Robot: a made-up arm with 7 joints.
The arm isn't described. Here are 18 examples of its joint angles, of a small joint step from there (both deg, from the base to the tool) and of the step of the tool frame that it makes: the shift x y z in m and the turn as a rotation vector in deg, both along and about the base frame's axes.
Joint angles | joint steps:
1: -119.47 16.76 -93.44 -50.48 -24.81 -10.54 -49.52 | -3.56 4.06 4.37 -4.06 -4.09 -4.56 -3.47
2: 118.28 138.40 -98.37 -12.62 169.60 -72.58 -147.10 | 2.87 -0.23 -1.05 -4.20 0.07 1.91 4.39
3: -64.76 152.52 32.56 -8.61 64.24 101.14 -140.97 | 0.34 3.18 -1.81 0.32 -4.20 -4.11 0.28
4: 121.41 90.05 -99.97 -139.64 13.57 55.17 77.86 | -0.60 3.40 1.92 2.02 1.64 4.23 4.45
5: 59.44 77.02 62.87 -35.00 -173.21 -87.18 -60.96 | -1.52 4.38 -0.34 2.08 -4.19 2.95 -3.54
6: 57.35 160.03 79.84 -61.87 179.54 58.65 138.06 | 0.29 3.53 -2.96 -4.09 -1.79 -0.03 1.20
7: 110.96 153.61 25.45 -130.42 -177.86 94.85 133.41 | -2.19 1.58 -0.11 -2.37 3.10 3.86 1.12
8: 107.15 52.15 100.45 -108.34 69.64 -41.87 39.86 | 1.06 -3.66 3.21 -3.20 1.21 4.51 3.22
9: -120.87 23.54 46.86 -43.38 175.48 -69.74 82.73 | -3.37 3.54 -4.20 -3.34 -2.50 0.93 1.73
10: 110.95 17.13 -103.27 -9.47 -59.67 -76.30 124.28 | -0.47 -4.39 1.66 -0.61 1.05 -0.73 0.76
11: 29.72 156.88 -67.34 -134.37 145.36 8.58 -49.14 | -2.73 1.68 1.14 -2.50 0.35 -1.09 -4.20
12: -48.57 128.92 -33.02 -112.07 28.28 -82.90 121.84 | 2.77 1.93 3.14 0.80 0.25 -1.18 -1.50
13: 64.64 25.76 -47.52 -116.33 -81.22 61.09 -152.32 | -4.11 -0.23 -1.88 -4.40 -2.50 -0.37 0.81
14: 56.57 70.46 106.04 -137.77 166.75 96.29 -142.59 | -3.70 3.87 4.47 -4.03 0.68 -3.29 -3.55
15: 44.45 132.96 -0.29 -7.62 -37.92 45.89 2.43 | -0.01 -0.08 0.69 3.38 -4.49 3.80 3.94
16: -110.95 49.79 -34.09 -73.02 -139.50 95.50 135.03 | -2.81 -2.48 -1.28 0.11 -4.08 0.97 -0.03
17: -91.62 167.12 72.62 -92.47 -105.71 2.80 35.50 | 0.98 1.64 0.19 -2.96 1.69 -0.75 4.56
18: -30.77 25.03 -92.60 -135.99 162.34 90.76 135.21 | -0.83 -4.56 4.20 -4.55 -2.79 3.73 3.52
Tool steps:
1: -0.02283 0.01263 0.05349 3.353 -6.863 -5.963
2: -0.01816 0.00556 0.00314 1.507 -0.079 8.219
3: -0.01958 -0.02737 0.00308 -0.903 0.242 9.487
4: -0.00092 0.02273 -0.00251 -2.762 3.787 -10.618
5: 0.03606 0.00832 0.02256 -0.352 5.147 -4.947
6: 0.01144 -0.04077 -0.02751 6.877 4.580 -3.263
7: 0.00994 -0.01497 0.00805 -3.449 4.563 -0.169
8: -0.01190 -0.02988 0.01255 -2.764 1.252 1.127
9: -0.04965 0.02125 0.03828 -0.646 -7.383 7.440
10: 0.00618 -0.04533 -0.02630 3.992 -0.169 3.420
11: 0.00434 -0.01643 0.00797 -1.857 -2.122 -5.875
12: -0.00533 -0.00666 0.01458 1.691 -2.113 -0.230
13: 0.03209 -0.00303 -0.00289 -2.688 -8.930 -1.411
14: 0.00527 -0.02148 0.01033 4.998 -8.498 -7.935
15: -0.00943 -0.00301 0.00811 6.418 -0.964 -0.624
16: -0.01041 -0.03156 0.00970 2.584 -4.700 0.014
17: 0.00959 -0.02271 0.00049 2.687 5.908 4.996
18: 0.00198 -0.02441 0.02844 -11.474 -4.775 -5.255
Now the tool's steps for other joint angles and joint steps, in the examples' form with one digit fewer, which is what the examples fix.
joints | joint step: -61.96 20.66 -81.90 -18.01 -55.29 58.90 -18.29 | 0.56 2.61 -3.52 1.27 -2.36 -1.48 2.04
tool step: -0.0025 0.0358 -0.0003 5.03 0.76 -0.63
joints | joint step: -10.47 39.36 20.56 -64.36 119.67 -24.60 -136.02 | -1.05 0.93 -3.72 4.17 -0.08 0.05 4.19
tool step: 0.0071 -0.0002 -0.0092 -2.51 1.18 -0.80
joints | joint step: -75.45 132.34 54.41 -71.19 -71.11 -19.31 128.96 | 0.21 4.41 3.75 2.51 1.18 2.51 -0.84
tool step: -0.0407 -0.0226 -0.0123 1.15 -6.56 -0.40
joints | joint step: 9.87 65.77 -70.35 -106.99 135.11 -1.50 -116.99 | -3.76 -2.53 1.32 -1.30 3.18 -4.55 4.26
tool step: 0.0355 -0.0206 -0.0053 -2.57 -2.15 7.50
